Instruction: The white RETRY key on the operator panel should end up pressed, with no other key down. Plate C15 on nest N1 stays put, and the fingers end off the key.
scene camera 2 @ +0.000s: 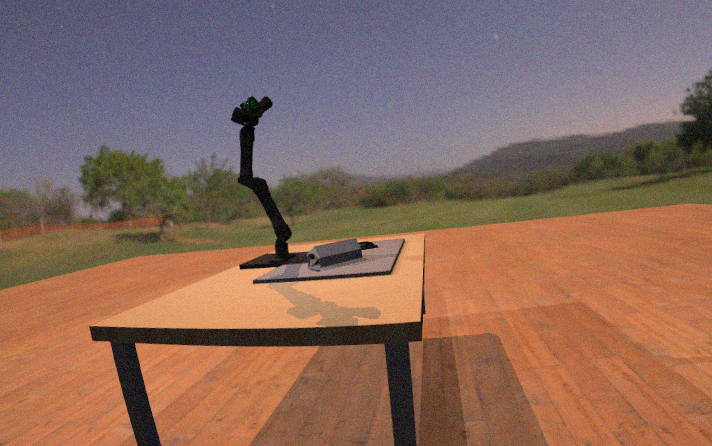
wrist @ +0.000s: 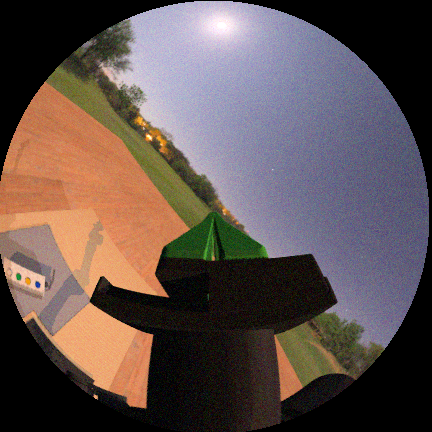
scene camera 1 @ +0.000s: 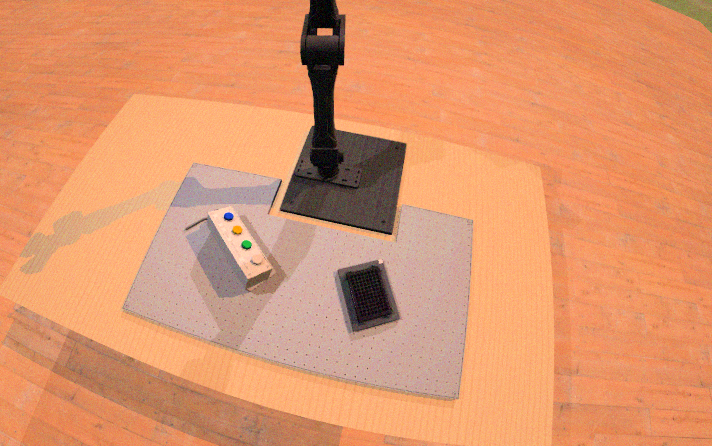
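Where they show: gripper, fingertip midpoint: (scene camera 2: 251, 96) (wrist: 213, 217); arm's base at its link origin: (scene camera 2: 282, 259) (scene camera 1: 328, 173).
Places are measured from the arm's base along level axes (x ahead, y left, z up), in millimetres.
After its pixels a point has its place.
Note:
The operator panel (scene camera 1: 240, 252) {x 321, y -138, z 68 mm} (scene camera 2: 336, 253) {x 316, y -211, z 36 mm} (wrist: 25, 283) is a long pale box with blue (scene camera 1: 228, 215) {x 233, y -211, z 66 mm} (wrist: 37, 284) {x 232, y -212, z 65 mm}, orange (scene camera 1: 237, 229) {x 264, y -171, z 65 mm} (wrist: 28, 281), green (scene camera 1: 246, 244) {x 297, y -132, z 66 mm} (wrist: 18, 276) and white keys. The white RETRY key (scene camera 1: 256, 260) {x 329, y -92, z 66 mm} (wrist: 9, 272) is at the end nearest the nest. How far each key stands up is too small to tell. Dark plate C15 (scene camera 1: 368, 294) {x 335, y 191, z 16 mm} lies on the grey nest N1 (scene camera 1: 389, 315) {x 372, y 251, z 22 mm}. My gripper (wrist: 213, 217) {x 3, y -179, z 745 mm} (scene camera 2: 251, 99) {x 3, y -179, z 745 mm} is shut, its green fingertips together, high above the table and well away from the panel and plate.
The black base plate (scene camera 1: 362, 202) {x 75, y 122, z -2 mm} (scene camera 2: 257, 261) {x -118, y -33, z 3 mm} of the arm stands behind the grey perforated board (scene camera 1: 315, 336) {x 464, y 87, z -4 mm} (scene camera 2: 378, 265) {x 498, y -337, z -4 mm}. The board lies on the wooden table (scene camera 1: 504, 294) {x 255, y 578, z -17 mm} (scene camera 2: 210, 309) {x 71, y -805, z -17 mm}. A short dark cable (scene camera 1: 195, 224) {x 260, y -340, z -1 mm} leaves the panel's blue-key end.

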